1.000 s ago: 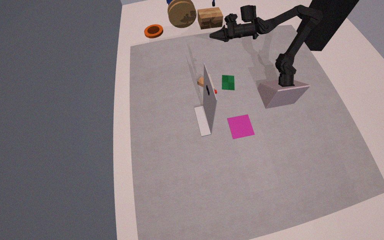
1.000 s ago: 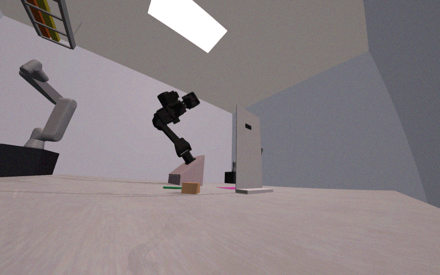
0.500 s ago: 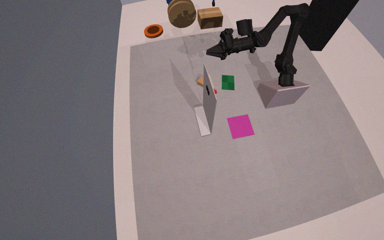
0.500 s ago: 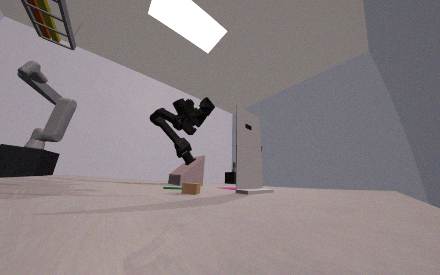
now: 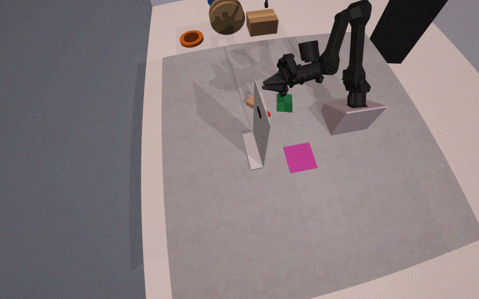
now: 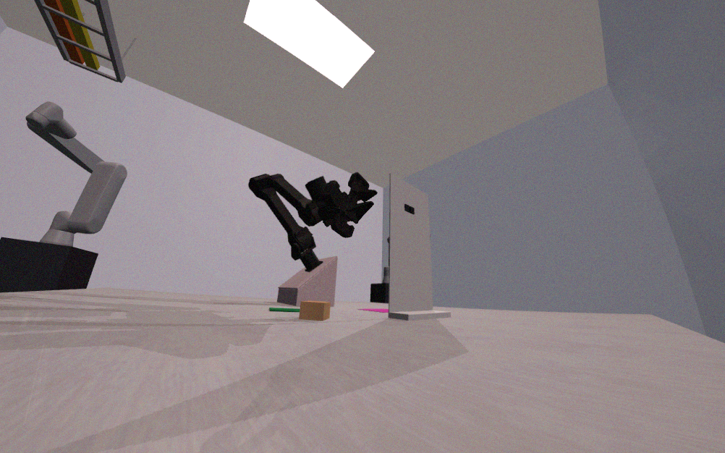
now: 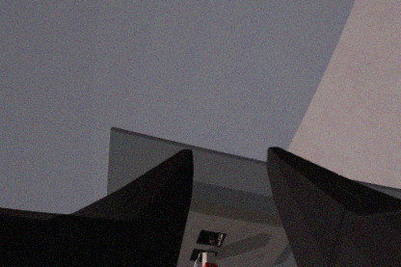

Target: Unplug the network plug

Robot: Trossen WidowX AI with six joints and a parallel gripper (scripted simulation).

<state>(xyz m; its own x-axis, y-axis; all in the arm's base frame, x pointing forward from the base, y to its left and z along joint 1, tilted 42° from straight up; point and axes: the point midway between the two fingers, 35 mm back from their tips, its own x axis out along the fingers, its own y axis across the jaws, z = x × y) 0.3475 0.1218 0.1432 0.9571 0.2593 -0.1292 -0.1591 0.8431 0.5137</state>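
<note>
The red network plug is 11 cm to the left of my gripper tip and 1 cm below it. From my gripper tip the other things lie so: grey upright panel: 12 cm below, 10 cm to the left, 2 cm ahead; then magenta marked square: 28 cm below, 16 cm behind, 15 cm to the left.
</note>
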